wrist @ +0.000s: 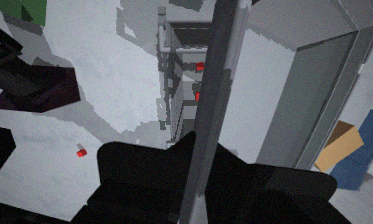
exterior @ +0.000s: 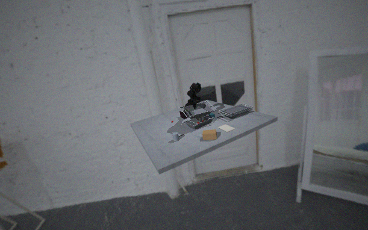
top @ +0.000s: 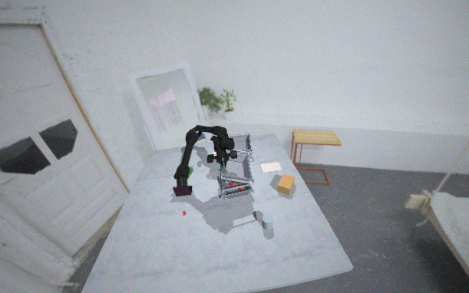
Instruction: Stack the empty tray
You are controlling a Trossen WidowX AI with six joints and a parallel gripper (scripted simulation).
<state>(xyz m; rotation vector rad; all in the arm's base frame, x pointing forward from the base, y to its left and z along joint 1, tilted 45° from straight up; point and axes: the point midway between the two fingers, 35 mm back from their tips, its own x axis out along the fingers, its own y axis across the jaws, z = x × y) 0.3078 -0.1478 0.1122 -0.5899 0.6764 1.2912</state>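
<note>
The grey tray lies 80 mm ahead of my gripper tip, 10 mm to the right of it and 10 mm above it. From my gripper tip the other things lie so: green block (320 mm behind, 210 mm to the left, 160 mm below); then red block (300 mm behind, 170 mm to the right, 170 mm below); then teal block (220 mm to the left, 160 mm below).
</note>
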